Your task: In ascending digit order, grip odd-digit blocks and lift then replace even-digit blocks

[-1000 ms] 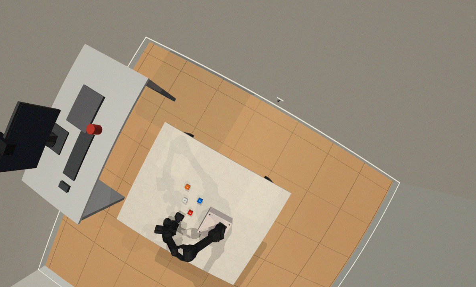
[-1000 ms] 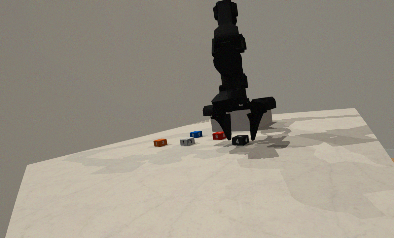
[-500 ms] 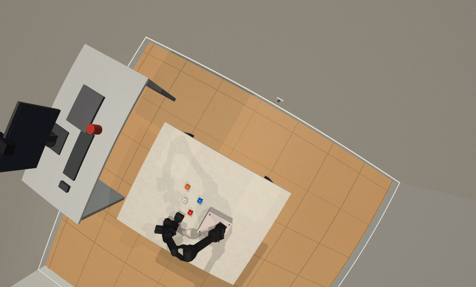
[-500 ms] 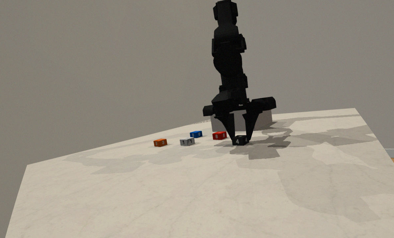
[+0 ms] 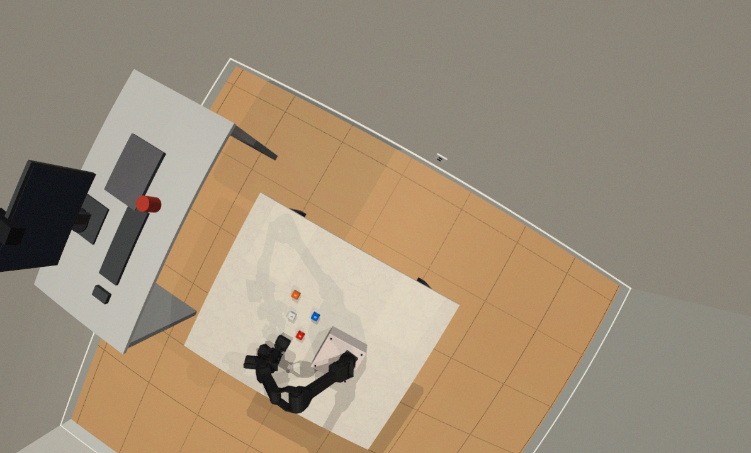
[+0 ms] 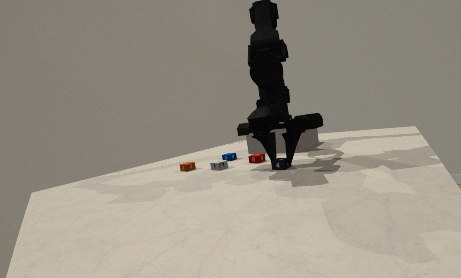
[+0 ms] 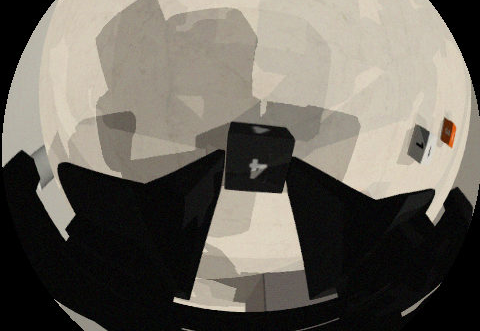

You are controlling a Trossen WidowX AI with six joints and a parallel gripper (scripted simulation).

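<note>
The red block is 30 mm behind my gripper tip and 110 mm to the right of it. The rest, counted from my gripper tip: blue block 30 mm behind, 230 mm to the right; then black block right at my gripper tip; then white block 60 mm ahead, 160 mm to the right.
</note>
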